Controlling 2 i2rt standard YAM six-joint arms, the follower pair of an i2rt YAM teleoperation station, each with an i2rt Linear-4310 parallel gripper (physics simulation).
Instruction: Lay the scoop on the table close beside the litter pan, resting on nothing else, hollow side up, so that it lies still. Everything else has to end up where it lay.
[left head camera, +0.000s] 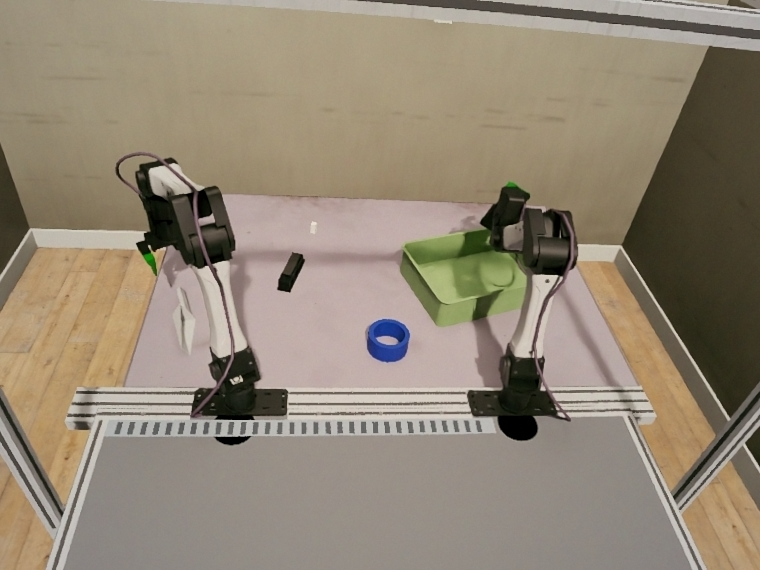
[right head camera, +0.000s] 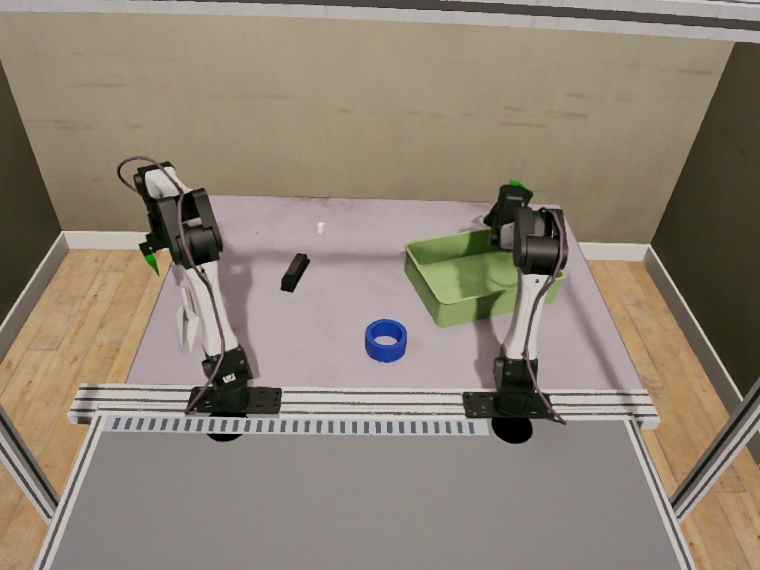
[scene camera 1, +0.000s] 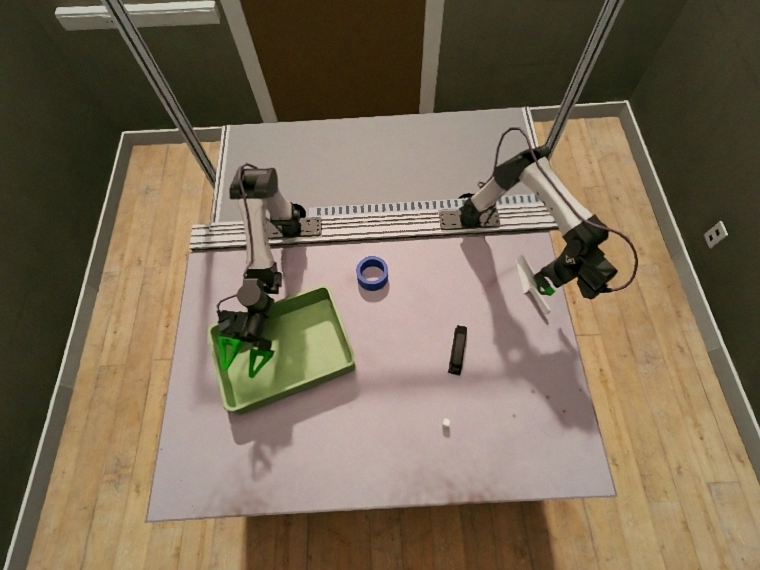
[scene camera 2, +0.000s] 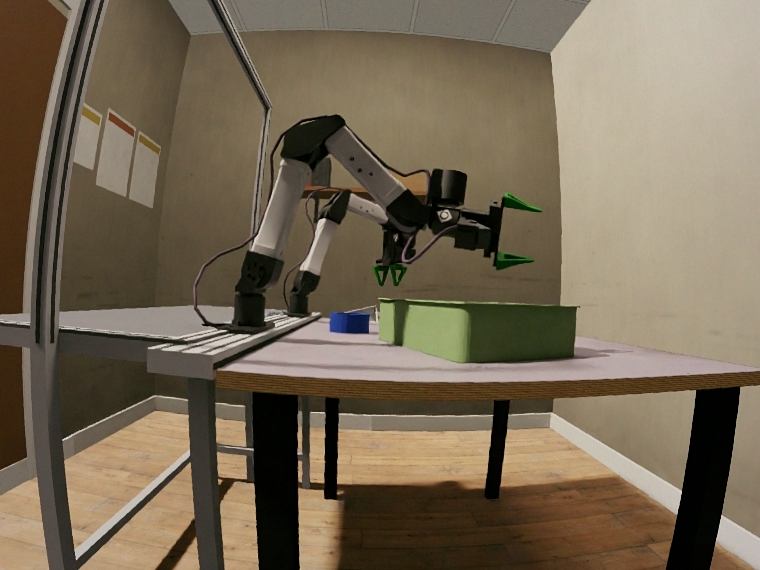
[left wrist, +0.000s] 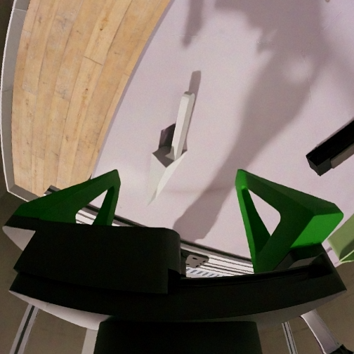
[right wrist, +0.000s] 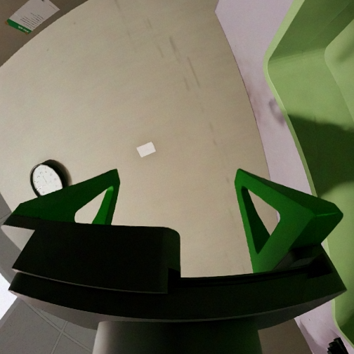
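Seen in the pictures: left gripper, fingertip midpoint: (left head camera: 175, 267) (right head camera: 177, 268) (scene camera 1: 552, 283) (scene camera 2: 388, 286); right gripper, fingertip midpoint: (scene camera 1: 238, 374) (scene camera 2: 538, 236); left arm's base, origin of the base link: (left head camera: 240, 404) (right head camera: 235, 401) (scene camera 1: 469, 219) (scene camera 2: 298, 316); right arm's base, origin of the base link: (left head camera: 511, 405) (right head camera: 507, 407) (scene camera 1: 292, 228) (scene camera 2: 248, 329).
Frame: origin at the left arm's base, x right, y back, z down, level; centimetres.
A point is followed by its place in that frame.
The white scoop (left head camera: 183, 325) @[x -16.4, y -25.0, z 1.4 cm] (right head camera: 187, 325) @[x -16.1, y -24.7, z 1.4 cm] (scene camera 1: 532, 288) @[x -15.5, y -27.5, z -1.7 cm] (left wrist: 183, 125) lies on the table near its edge, at the left in the head views, far from the litter pan. Which way its hollow faces is hard to tell. The green litter pan (left head camera: 457, 311) @[x 52.0, y -26.4, z -3.3 cm] (right head camera: 469, 311) @[x 55.3, y -27.6, z -2.4 cm] (scene camera 1: 313, 340) @[x 52.7, y -39.2, z 1.4 cm] (scene camera 2: 515, 331) @[x 78.7, y -45.8, z -3.1 cm] stands at the right in the head views. My left gripper (scene camera 1: 545, 287) @[x -17.6, y -31.0, z -11.9 cm] (scene camera 2: 389, 282) @[x -17.6, y -31.0, z -11.9 cm] (left wrist: 177, 175) is open and empty above the scoop, with the blade between and beyond its fingers in the left wrist view. My right gripper (scene camera 1: 238, 371) @[x 67.5, y -54.1, z -20.3 cm] (scene camera 2: 537, 234) @[x 67.5, y -54.1, z -20.3 cm] (right wrist: 176, 175) is open and empty above the pan, pointing level.
A blue ring (left head camera: 387, 352) @[x 32.9, y -13.5, z -1.9 cm] (right head camera: 385, 352) @[x 33.3, y -13.5, z -1.9 cm] (scene camera 1: 372, 284) @[x 33.7, y -23.5, z -3.0 cm] (scene camera 2: 349, 322) @[x 38.6, y -18.6, z -1.2 cm] stands near the rail, between the arm bases. A black oblong block (left head camera: 290, 271) @[x 9.2, y -42.0, z -2.4 cm] (right head camera: 295, 272) @[x 9.8, y -42.0, z -2.2 cm] (scene camera 1: 457, 350) @[x 10.0, y -46.1, z -2.4 cm] lies between scoop and pan. A small white piece (left head camera: 313, 227) @[x 15.3, y -65.0, z -0.7 cm] (right head camera: 320, 227) @[x 15.3, y -65.0, z -0.9 cm] (scene camera 1: 446, 423) @[x 15.5, y -66.1, z -1.6 cm] stands beyond it.
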